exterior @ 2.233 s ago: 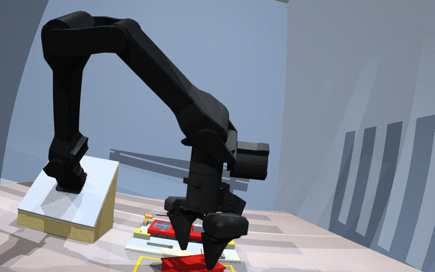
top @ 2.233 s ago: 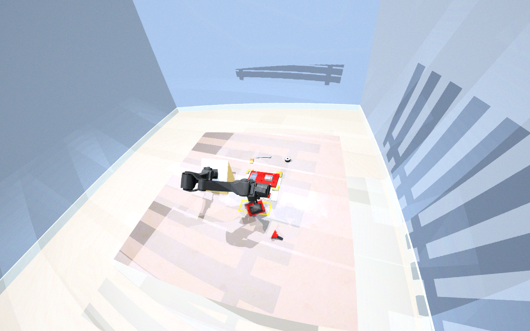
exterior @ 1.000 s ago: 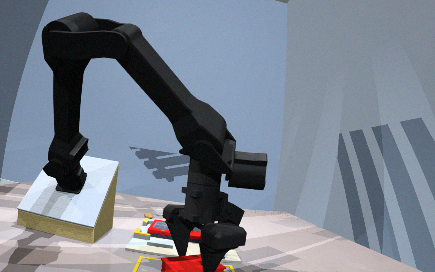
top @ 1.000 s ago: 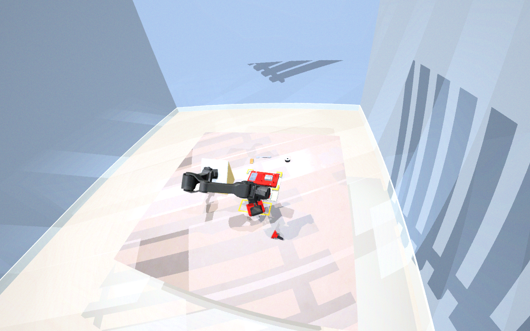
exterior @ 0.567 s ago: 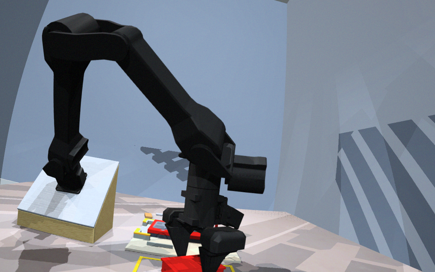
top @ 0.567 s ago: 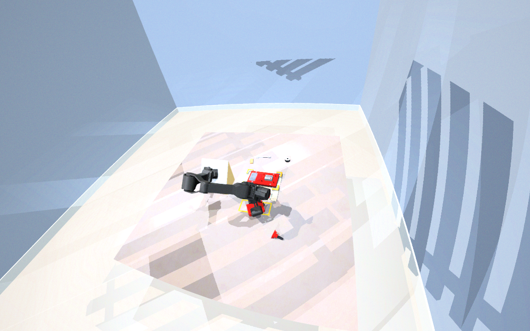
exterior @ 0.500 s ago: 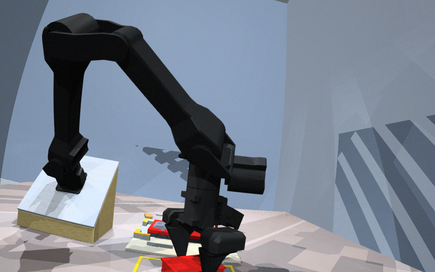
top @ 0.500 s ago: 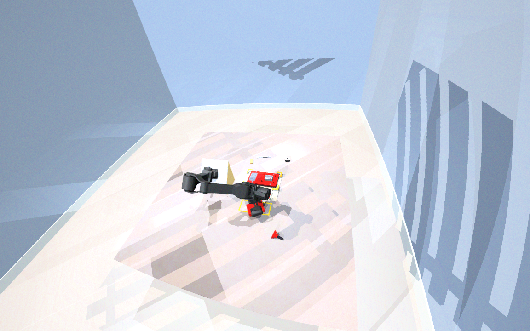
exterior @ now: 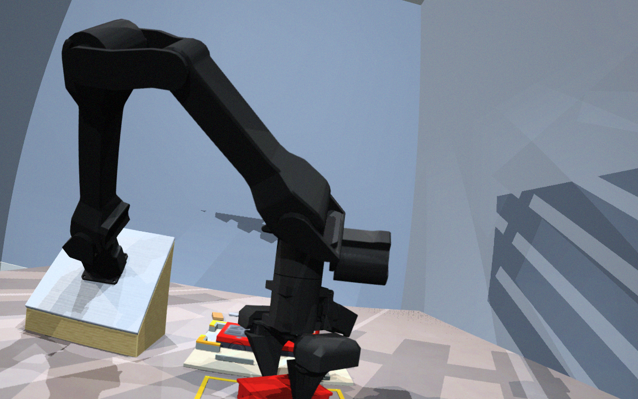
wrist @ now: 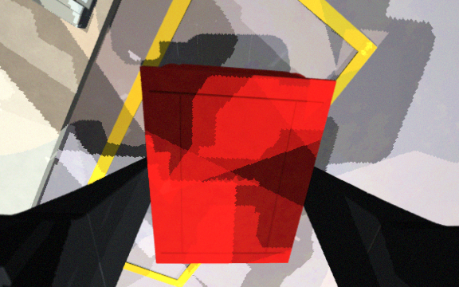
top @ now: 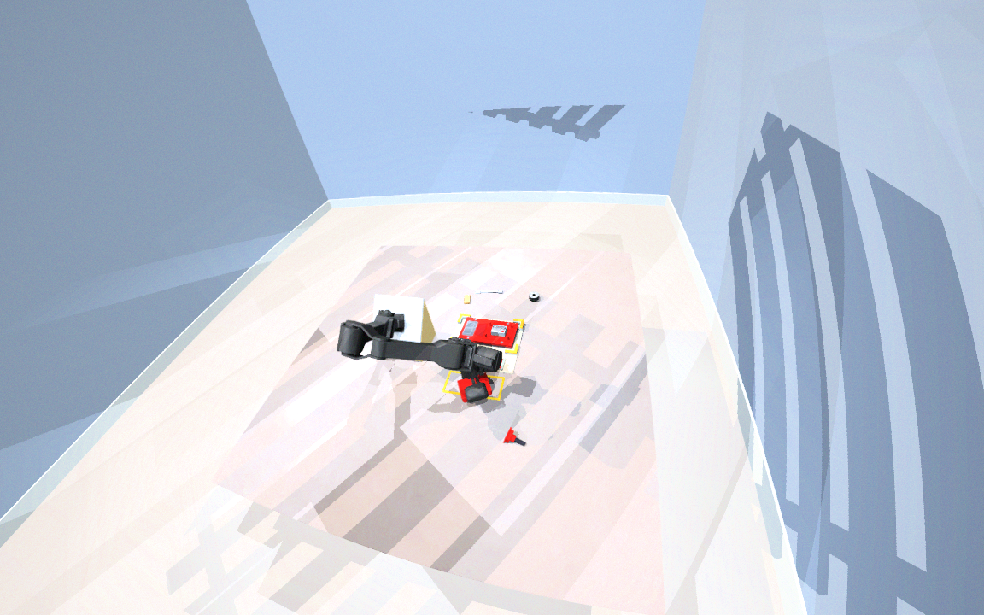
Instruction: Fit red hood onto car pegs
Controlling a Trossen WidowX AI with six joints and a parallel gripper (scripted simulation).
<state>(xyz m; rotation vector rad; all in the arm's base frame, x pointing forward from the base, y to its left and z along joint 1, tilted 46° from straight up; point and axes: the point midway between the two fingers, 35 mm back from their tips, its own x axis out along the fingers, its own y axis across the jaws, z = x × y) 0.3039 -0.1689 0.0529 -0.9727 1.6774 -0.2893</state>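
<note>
My gripper tip is 4 cm short of the grey engine block, 23 cm to the right of it and 1 cm below it. From my gripper tip the other things lie so: red hood (1 cm above); then red cone-shaped part (14 cm ahead, 15 cm to the right, 1 cm above); then white jig (20 cm to the left).
</note>
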